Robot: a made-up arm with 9 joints. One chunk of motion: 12 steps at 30 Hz.
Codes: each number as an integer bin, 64 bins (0 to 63) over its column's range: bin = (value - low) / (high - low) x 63, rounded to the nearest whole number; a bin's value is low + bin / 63 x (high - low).
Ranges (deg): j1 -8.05..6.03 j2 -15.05..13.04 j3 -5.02..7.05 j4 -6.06..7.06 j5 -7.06..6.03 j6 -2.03..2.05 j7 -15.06..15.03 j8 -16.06..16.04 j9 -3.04..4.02
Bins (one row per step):
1: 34 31 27 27 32 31 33 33 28
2: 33 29 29 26 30 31 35 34 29
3: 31 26 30 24 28 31 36 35 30
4: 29 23 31 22 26 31 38 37 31
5: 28 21 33 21 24 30 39 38 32
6: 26 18 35 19 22 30 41 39 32
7: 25 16 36 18 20 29 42 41 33
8: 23 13 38 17 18 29 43 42 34
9: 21 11 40 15 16 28 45 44 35
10: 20 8 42 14 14 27 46 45 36
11: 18 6 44 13 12 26 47 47 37
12: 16 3 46 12 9 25 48 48 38
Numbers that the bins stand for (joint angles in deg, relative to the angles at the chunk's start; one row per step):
1: -0.45 -1.23 0.15 -0.44 -0.41 -0.02 0.70 0.75 0.10
2: -0.67 -2.12 0.54 -0.65 -0.83 -0.02 1.66 1.26 0.21
3: -1.12 -3.46 0.73 -1.06 -1.24 -0.02 2.13 1.77 0.32
4: -1.57 -4.79 0.92 -1.48 -1.66 -0.02 3.09 2.79 0.43
5: -1.79 -5.69 1.30 -1.69 -2.07 -0.09 3.57 3.30 0.55
6: -2.24 -7.02 1.69 -2.10 -2.49 -0.09 4.52 3.81 0.55
7: -2.46 -7.92 1.88 -2.31 -2.90 -0.15 5.00 4.83 0.66
8: -2.91 -9.25 2.26 -2.52 -3.32 -0.15 5.48 5.34 0.77
9: -3.36 -10.15 2.64 -2.94 -3.74 -0.22 6.43 6.36 0.88
10: -3.58 -11.48 3.03 -3.14 -4.15 -0.28 6.91 6.87 0.99
11: -4.03 -12.37 3.41 -3.35 -4.57 -0.35 7.39 7.89 1.11
12: -4.47 -13.71 3.79 -3.56 -5.19 -0.41 7.87 8.40 1.22

